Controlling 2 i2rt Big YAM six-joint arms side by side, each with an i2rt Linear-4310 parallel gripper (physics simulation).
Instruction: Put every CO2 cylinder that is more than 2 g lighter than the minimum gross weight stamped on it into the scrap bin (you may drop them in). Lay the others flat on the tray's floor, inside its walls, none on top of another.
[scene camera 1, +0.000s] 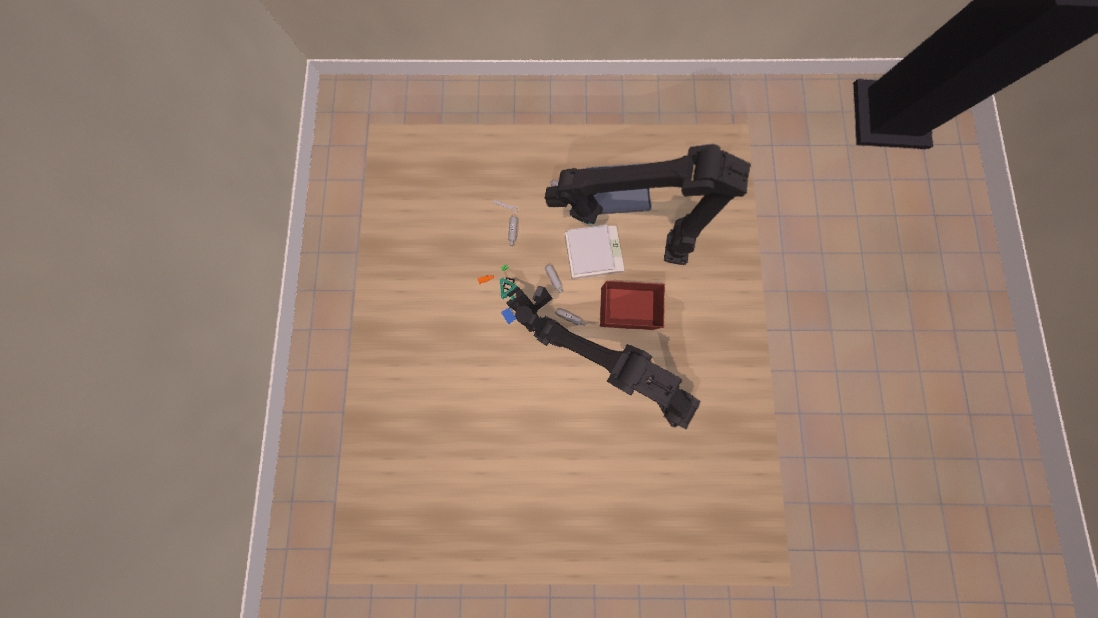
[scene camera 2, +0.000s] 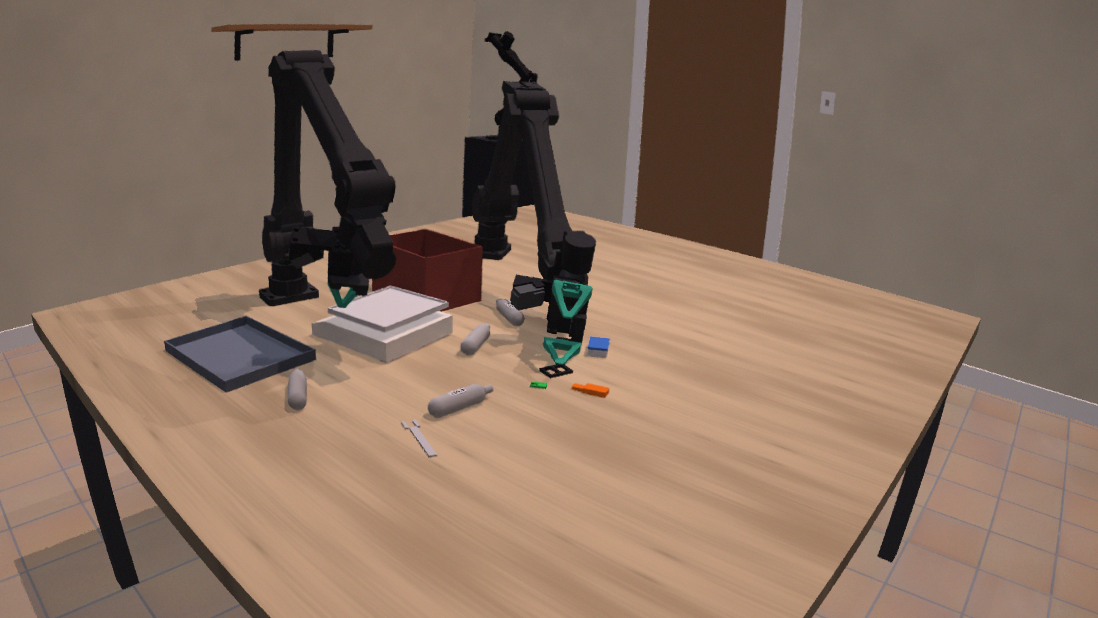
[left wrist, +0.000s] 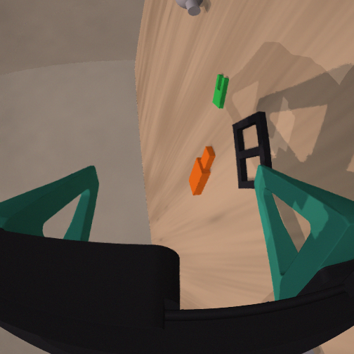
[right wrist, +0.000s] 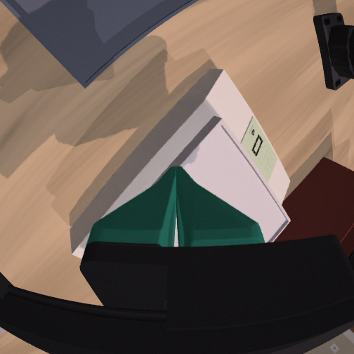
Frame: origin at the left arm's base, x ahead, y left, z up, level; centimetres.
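Where they show: left gripper, fingertip midpoint: (scene camera 1: 505, 283) (scene camera 2: 563, 341); right gripper, fingertip midpoint: (scene camera 1: 594, 222) (scene camera 2: 341, 306); left arm's base, origin of the base link: (scene camera 2: 490, 253); right arm's base, origin of the base link: (scene camera 1: 676, 248) (scene camera 2: 288, 296).
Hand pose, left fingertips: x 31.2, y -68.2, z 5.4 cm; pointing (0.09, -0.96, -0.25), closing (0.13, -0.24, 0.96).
Each offset is from my left fingertips to the centre of the thing.
One grey cylinder {dy -18.2, dx -12.1, dz -3.9 cm} (scene camera 1: 513, 230) (scene camera 2: 459, 399) lies on the table with its stamped label up. Two more, one cylinder {dy +6.2, dx -16.7, dz -3.9 cm} (scene camera 1: 553, 277) (scene camera 2: 475, 338) and another cylinder {dy +22.0, dx -14.7, dz -3.9 cm} (scene camera 1: 569, 316) (scene camera 2: 509, 310), lie between scale and left arm. A fourth cylinder {dy -23.3, dx -37.7, dz -3.9 cm} (scene camera 2: 297, 389) lies beside the blue-grey tray {dy -13.0, dx -56.6, dz -4.4 cm} (scene camera 1: 626, 201) (scene camera 2: 230, 349) (right wrist: 50, 40). The white scale (scene camera 1: 591, 251) (scene camera 2: 384, 345) (right wrist: 230, 170) has a bare pan and reads 0. The red scrap bin {dy +29.5, dx -35.3, dz +0.6 cm} (scene camera 1: 632, 305) (scene camera 2: 437, 276) stands beside it. My right gripper (right wrist: 175, 175) is shut and empty above the scale. My left gripper (scene camera 2: 566, 337) (left wrist: 176, 173) is open and empty.
Near the left gripper lie a blue block {dy +10.3, dx +4.9, dz -4.5 cm} (scene camera 1: 508, 315) (scene camera 2: 598, 345), an orange piece {dy -6.7, dx +5.8, dz -5.0 cm} (scene camera 1: 485, 279) (scene camera 2: 591, 389) (left wrist: 200, 175), a green clip {dy -7.1, dx -2.5, dz -5.2 cm} (scene camera 1: 504, 267) (scene camera 2: 538, 385) (left wrist: 220, 92) and a black frame (left wrist: 250, 152). A grey wrench-like tool {dy -29.1, dx -14.7, dz -5.3 cm} (scene camera 1: 504, 204) (scene camera 2: 422, 441) lies near the labelled cylinder.
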